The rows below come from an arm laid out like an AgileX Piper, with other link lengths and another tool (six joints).
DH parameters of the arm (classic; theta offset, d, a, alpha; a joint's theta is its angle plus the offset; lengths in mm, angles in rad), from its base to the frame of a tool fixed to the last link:
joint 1: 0 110.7 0 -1.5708
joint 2: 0.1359 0 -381.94 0
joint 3: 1.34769 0 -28.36 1.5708
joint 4: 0 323.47 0 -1.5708
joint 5: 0 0 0 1.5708
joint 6: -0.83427 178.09 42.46 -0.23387
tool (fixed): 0 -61.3 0 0
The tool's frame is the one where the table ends.
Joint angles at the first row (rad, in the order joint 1, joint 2, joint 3, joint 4, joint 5, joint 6):
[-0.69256, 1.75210, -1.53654, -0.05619, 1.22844, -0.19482]
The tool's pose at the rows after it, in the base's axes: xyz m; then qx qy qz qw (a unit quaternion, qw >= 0):
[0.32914 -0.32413 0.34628 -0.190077 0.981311 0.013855 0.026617]
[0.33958 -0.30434 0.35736 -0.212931 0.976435 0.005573 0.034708]
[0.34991 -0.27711 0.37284 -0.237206 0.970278 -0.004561 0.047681]
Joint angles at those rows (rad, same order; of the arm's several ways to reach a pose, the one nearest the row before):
[-0.66768, 1.75017, -1.53655, -0.06196, 1.22844, -0.19483]
[-0.61928, 1.72581, -1.53652, -0.06196, 1.22843, -0.19242]
[-0.55624, 1.69084, -1.53654, -0.06196, 1.23017, -0.17818]

